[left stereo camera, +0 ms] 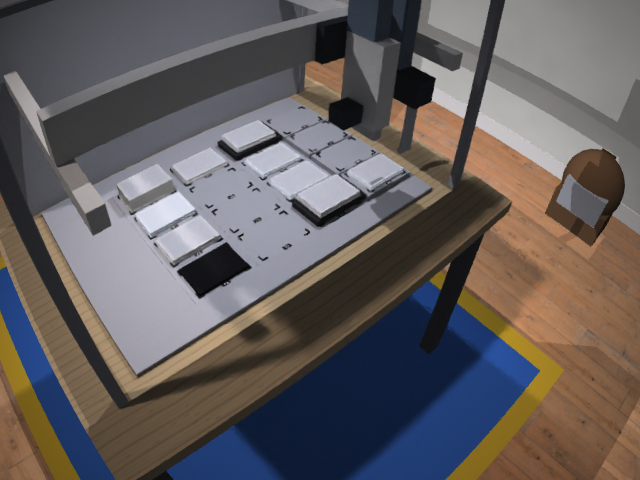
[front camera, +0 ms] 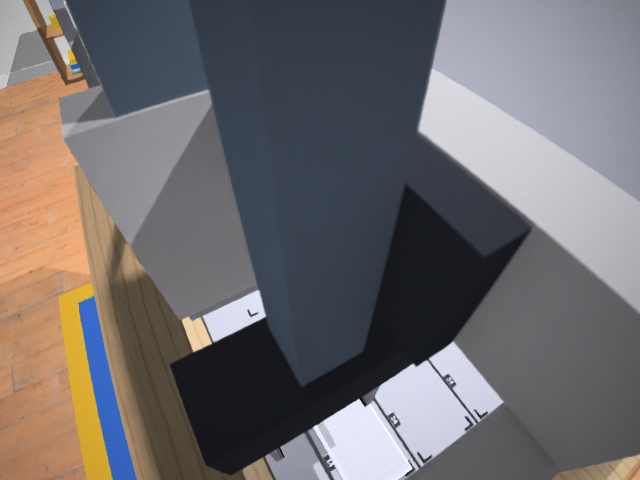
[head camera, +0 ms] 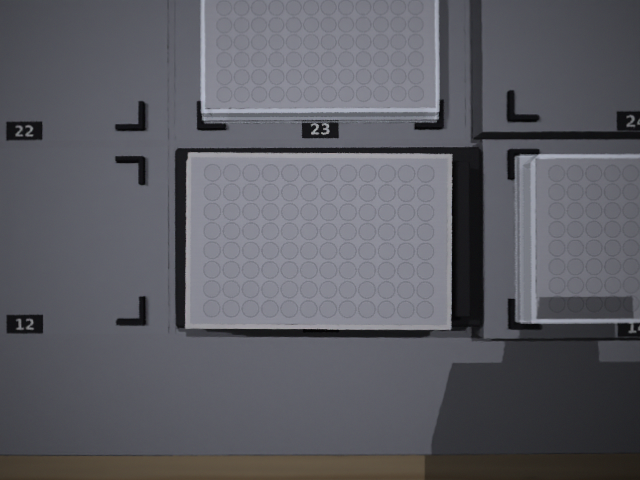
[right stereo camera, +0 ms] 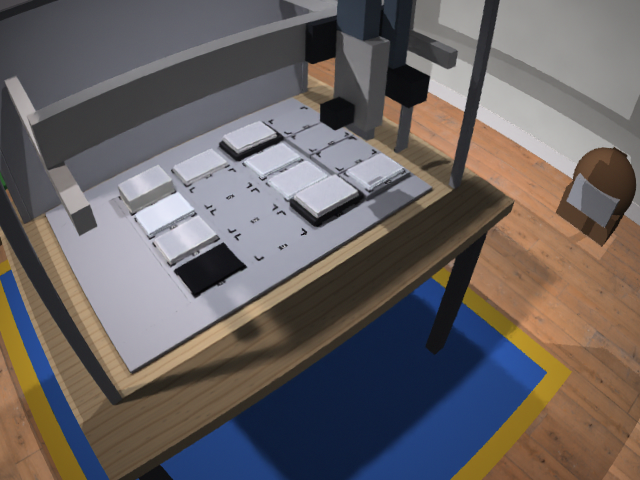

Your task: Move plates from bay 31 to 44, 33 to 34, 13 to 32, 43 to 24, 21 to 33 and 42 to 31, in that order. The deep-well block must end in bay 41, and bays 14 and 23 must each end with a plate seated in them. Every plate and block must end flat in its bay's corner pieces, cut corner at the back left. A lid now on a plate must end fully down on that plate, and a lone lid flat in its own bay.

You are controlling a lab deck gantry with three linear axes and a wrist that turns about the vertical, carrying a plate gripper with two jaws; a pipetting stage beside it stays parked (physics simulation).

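Observation:
My gripper (front camera: 323,427) (left stereo camera: 404,147) (right stereo camera: 401,147) hangs empty at the right, above deck level. Two separate jaws show under its black body in the front view. A plate (head camera: 318,240) (left stereo camera: 327,195) (right stereo camera: 325,194) stands on a black base in bay 13. Plates sit in bay 23 (head camera: 320,51) (left stereo camera: 298,178), bay 33 (left stereo camera: 272,159), bay 42 (left stereo camera: 199,164) and bay 14 (head camera: 589,237) (left stereo camera: 375,171) (front camera: 361,439). Another plate (left stereo camera: 248,134) is on a black base in bay 43. Bays 31 (left stereo camera: 165,211) and 21 (left stereo camera: 187,239) hold plates. The deep-well block (left stereo camera: 145,186) (right stereo camera: 145,186) is in bay 41. Cut corners are unclear.
A black piece (left stereo camera: 214,269) (right stereo camera: 209,268) lies in bay 11. Bays 12, 22, 32, 24, 34 and 44 show bare corner pieces. The grey carriage (left stereo camera: 368,85) (right stereo camera: 359,85) stands beside the gripper. A gantry beam (left stereo camera: 180,87) crosses behind the deck.

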